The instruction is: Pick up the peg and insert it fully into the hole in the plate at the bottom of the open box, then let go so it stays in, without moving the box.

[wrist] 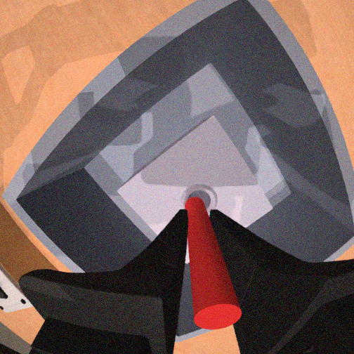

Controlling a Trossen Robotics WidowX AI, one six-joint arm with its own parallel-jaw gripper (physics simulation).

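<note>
My gripper [197,215] is shut on the red peg [207,265], which stands between the two black fingers with its near end toward the camera. The open grey box [320,150] lies below the fingers. At its bottom is a pale square plate [200,155] with a round hole [202,194] in it. The far tip of the peg covers the lower left part of the hole in this view; whether it is inside the hole or above it I cannot tell. The fingers hide the plate's near corner and part of the box's near side.
A wooden tabletop [30,100] surrounds the box, with shadows on it. At the left edge are part of a brown block [20,250] and a white piece with black dots [15,299], close to the box's left side. The box walls stand around the fingers.
</note>
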